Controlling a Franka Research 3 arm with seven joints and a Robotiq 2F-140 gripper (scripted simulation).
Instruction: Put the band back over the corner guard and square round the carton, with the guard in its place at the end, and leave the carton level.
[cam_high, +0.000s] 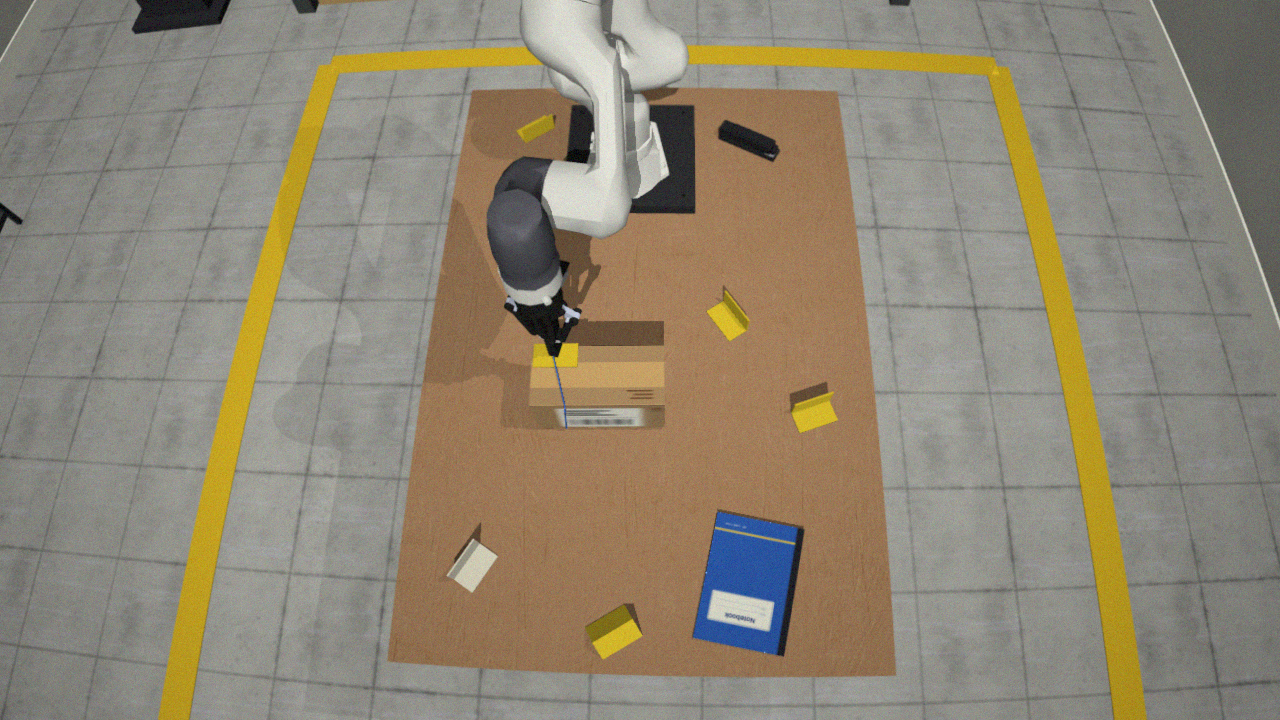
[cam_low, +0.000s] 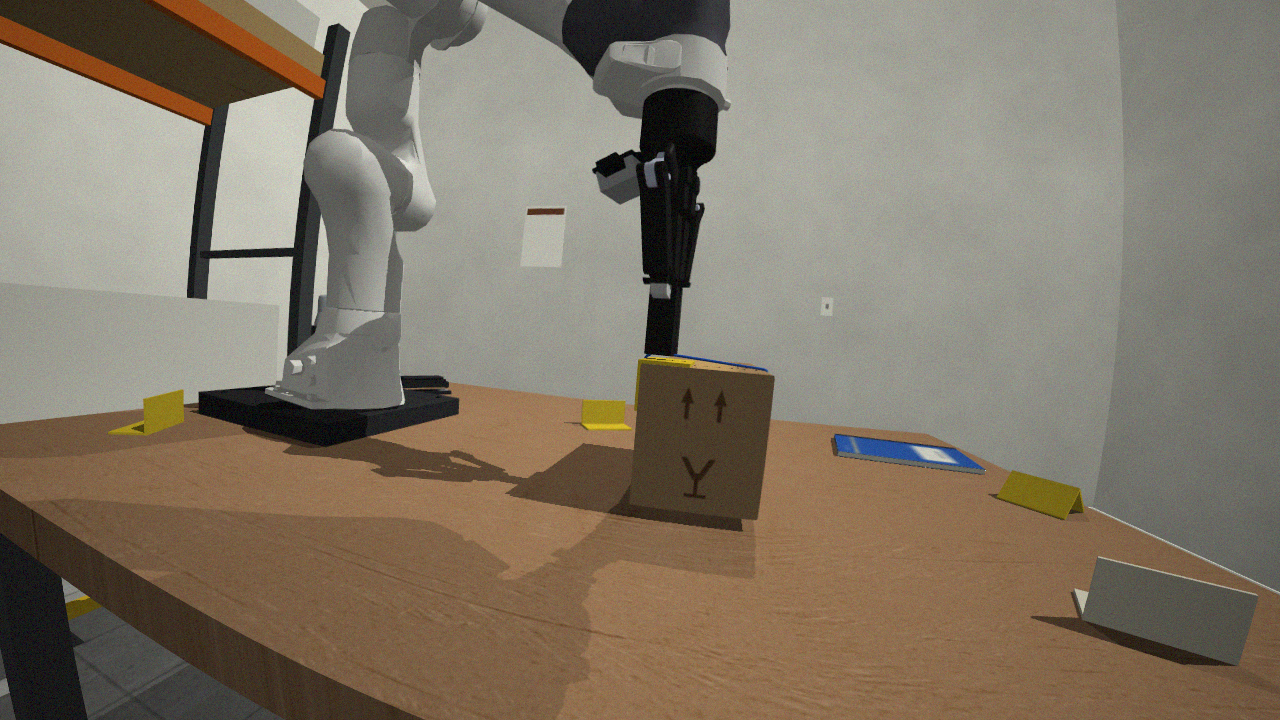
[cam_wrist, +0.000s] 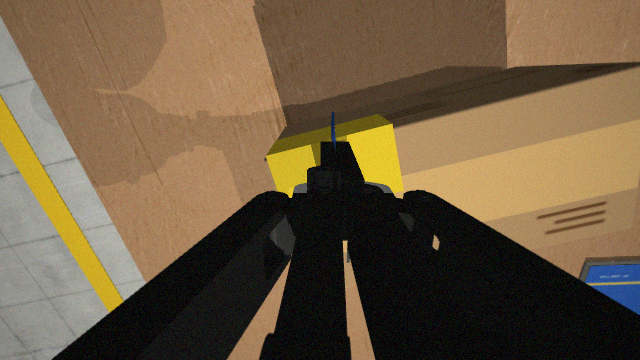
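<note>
Right now the yellow corner guard is 5 cm below my hand. From my hand the other things lie so: white guard: 36 cm ahead, 17 cm below, 16 cm to the right.
</note>
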